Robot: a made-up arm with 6 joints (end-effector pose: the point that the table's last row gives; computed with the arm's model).
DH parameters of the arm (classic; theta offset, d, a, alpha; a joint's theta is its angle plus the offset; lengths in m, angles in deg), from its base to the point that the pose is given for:
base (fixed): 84.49 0 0.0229 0
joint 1: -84.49 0.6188 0.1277 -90
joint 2: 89.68 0 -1.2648 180
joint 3: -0.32 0.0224 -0.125 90
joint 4: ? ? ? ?
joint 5: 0 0.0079 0.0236 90
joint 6: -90 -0.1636 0.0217 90
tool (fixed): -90 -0.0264 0 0
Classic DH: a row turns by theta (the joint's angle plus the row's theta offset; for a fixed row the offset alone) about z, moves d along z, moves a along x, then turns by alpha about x.
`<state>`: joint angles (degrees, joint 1 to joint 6).
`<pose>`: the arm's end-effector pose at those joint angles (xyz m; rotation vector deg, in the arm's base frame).
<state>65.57 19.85 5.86 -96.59 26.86 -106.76</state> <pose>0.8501 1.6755 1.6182 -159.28 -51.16 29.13</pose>
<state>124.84 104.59 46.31 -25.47 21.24 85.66</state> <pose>-1.1847 1.8203 -0.7721 -80.18 -45.89 116.12</pose>
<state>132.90 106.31 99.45 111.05 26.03 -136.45</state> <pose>-1.8389 1.9405 0.2186 -12.18 44.28 148.03</pose>
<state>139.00 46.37 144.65 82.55 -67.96 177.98</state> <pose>-0.4235 0.6431 2.6966 -140.62 -73.60 -21.94</pose>
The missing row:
joint 4: 0 -1.1689 0.013 -90
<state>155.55 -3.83 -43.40 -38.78 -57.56 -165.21</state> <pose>-0.9366 0.3920 1.0730 0.10 88.86 -50.76</pose>
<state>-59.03 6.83 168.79 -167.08 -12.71 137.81</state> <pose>-0.5067 0.9353 2.1134 -78.86 -135.60 31.90</pose>
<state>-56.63 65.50 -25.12 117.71 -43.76 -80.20</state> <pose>0.6638 -1.2518 -0.1344 -18.67 99.70 -47.83</pose>
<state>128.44 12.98 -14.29 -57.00 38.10 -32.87</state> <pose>-0.9820 1.3597 1.4078 56.73 69.25 76.48</pose>
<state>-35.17 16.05 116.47 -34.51 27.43 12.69</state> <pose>0.0615 -0.0488 3.1277 -11.60 -126.09 -8.12</pose>
